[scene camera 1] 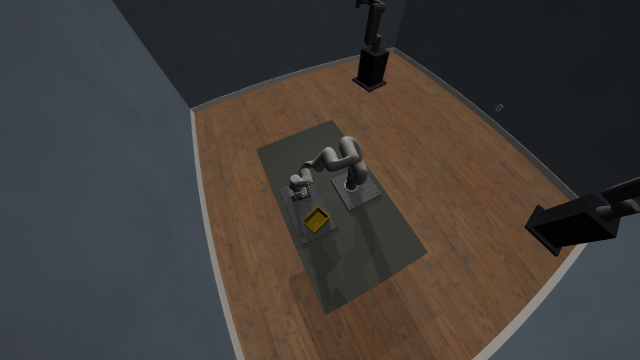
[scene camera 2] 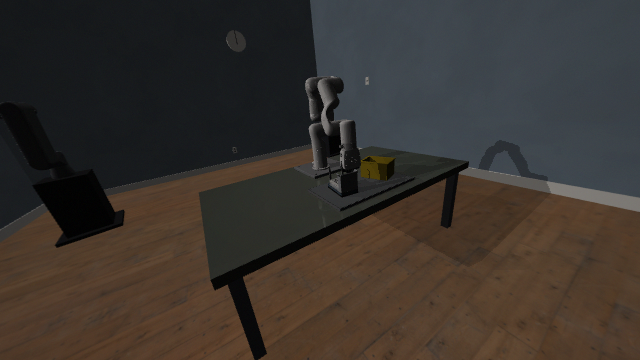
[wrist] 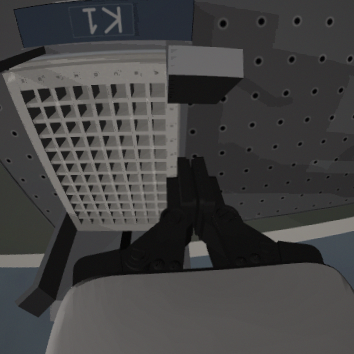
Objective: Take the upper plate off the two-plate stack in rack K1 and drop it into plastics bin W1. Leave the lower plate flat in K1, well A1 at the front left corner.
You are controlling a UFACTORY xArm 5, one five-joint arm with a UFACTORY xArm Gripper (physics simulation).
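Places are measured from the arm's base along level axes (x ahead, y left, z up), in millimetres.
Where they show: gripper, fingertip midpoint: (scene camera 1: pixel 299 197) (wrist: pixel 188 174); arm's base, origin of the base link: (scene camera 1: pixel 351 185) (scene camera 2: pixel 321 167).
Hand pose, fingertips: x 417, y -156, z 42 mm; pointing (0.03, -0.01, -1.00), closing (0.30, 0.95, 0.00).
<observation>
Things, the pixels of their centre, and the offset from my fingertips. "pt": a spot on its surface instead. Level surfaces: height alone.
- pale many-well plate, body centre: (wrist: pixel 111 165) dx -22, dy -45, dz -2 mm
- rack K1, body centre: (wrist: pixel 107 172) (scene camera 2: pixel 342 179) (scene camera 1: pixel 299 191) dx -28, dy -42, dz +13 mm
- blue K1 label, surface spot: (wrist: pixel 102 22) pt dx -95, dy -19, dz -24 mm
- Yellow bin W1, body centre: (scene camera 2: pixel 377 167) (scene camera 1: pixel 316 220) dx +2, dy +237, dz +3 mm
- grey perforated board, body centre: (wrist: pixel 279 104) (scene camera 2: pixel 361 184) (scene camera 1: pixel 306 207) dx -3, dy +85, dz -53 mm
- dark green table, its level: dz -60 mm
A pale many-well plate (wrist: pixel 95 75) lies in rack K1 (wrist: pixel 206 62) (scene camera 2: pixel 349 185) in the wrist view, with one end along the blue K1 label (wrist: pixel 102 22). Faint edge lines show at that end, but I cannot tell whether a second plate lies beneath. My gripper (wrist: pixel 188 174) is shut and empty. Its fingertips are beside the plate's right long edge in the wrist view; I cannot tell whether they touch it. Yellow bin W1 (scene camera 1: pixel 316 220) (scene camera 2: pixel 384 170) stands beside the rack, its inside floor visible from above. The arm hides most of the rack in scene camera 1.
Rack and bin stand on a grey perforated board (scene camera 1: pixel 295 220) (wrist: pixel 280 100) on a dark green table (scene camera 1: pixel 395 240) (scene camera 2: pixel 260 215). The rack's block-shaped corner post rises near the fingers. The arm's base plate (scene camera 1: pixel 362 200) is across from the rack. Dark pedestals (scene camera 1: pixel 372 67) (scene camera 2: pixel 70 205) stand away from the table.
</observation>
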